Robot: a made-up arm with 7 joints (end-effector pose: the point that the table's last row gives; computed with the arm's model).
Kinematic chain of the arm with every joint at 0, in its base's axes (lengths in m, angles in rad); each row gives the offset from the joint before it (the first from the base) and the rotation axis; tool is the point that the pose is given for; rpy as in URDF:
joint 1: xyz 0 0 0.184 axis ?
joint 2: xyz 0 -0.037 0.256 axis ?
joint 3: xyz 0 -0.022 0.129 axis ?
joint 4: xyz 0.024 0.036 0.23 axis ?
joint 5: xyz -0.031 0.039 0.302 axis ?
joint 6: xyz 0 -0.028 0.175 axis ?
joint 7: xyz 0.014 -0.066 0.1 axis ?
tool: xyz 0 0 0 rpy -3.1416 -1.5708 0
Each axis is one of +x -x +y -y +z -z.
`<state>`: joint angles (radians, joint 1 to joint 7).
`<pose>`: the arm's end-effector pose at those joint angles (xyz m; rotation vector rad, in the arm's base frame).
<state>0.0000 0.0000 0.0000 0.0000 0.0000 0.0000 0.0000</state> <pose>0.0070 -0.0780 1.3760 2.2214 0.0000 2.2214</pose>
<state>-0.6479 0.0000 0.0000 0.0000 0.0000 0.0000 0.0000</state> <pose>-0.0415 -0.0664 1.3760 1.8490 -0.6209 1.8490</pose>
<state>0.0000 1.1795 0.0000 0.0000 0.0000 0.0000 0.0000</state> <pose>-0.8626 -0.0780 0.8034 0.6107 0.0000 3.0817</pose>
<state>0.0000 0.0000 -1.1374 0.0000 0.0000 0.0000 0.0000</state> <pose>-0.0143 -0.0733 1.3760 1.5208 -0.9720 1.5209</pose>
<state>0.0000 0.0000 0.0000 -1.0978 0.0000 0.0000 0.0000</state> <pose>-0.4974 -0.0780 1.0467 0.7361 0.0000 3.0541</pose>
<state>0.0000 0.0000 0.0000 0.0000 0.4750 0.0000 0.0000</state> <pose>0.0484 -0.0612 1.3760 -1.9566 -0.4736 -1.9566</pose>
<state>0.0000 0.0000 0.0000 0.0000 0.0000 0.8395 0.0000</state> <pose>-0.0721 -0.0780 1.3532 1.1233 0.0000 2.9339</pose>
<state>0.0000 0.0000 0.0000 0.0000 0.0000 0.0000 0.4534</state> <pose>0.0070 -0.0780 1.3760 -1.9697 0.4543 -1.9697</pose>
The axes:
joint 1: +z
joint 2: -y
joint 3: +z
joint 4: +y
joint 5: +z
joint 6: -y
joint 7: +x

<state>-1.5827 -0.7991 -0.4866 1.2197 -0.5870 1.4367 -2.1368</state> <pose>-0.2298 -0.7777 0.6223 2.0497 1.0480 -1.3007</pose>
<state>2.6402 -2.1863 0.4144 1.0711 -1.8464 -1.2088 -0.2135</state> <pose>-0.3913 0.0960 -0.2710 -0.5099 0.5544 0.8578</pose>
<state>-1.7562 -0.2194 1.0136 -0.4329 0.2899 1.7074 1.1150</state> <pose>-0.3155 -0.0033 1.1946 0.5348 -0.3803 -2.4599</pose>
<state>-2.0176 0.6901 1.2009 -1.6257 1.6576 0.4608 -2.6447</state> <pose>-0.3097 0.6372 0.5856 -2.1335 1.0150 0.1181</pose>
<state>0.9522 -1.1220 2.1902 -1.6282 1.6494 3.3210 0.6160</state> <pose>0.5675 0.1104 0.4911 -1.2077 -1.9239 -0.6027</pose>
